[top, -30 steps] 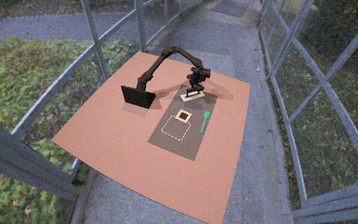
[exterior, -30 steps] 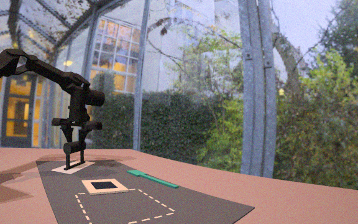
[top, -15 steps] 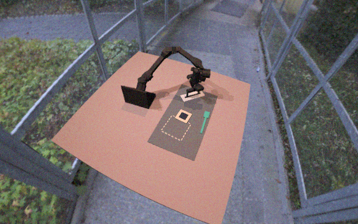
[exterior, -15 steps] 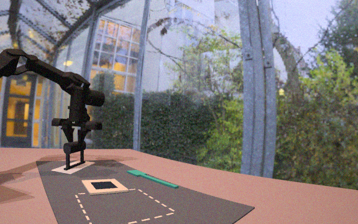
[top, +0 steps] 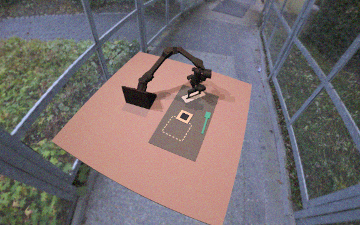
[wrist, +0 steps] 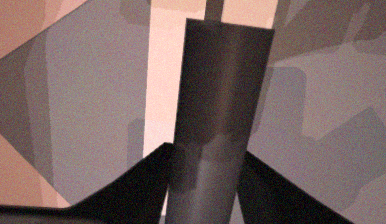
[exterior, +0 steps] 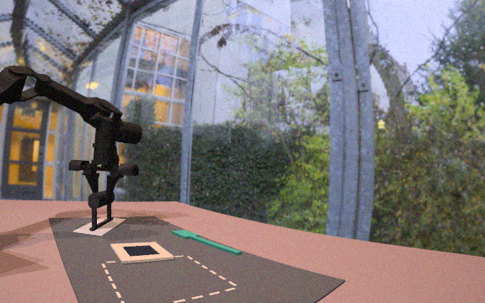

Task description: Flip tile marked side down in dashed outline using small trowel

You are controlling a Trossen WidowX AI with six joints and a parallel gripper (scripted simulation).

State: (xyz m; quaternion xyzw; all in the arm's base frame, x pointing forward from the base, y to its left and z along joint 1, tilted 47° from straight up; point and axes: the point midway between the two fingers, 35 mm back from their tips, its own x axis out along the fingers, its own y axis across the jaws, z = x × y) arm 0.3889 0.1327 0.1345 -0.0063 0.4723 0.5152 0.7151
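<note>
Right now my gripper tip is 23 cm to the left of the dark mat, 8 cm above it and 1 cm short of it. The rest, counted from my gripper tip: tan tile (24 cm to the right, 6 cm below, 2 cm behind); then green trowel (22 cm to the right, 15 cm ahead, 6 cm below).
</note>
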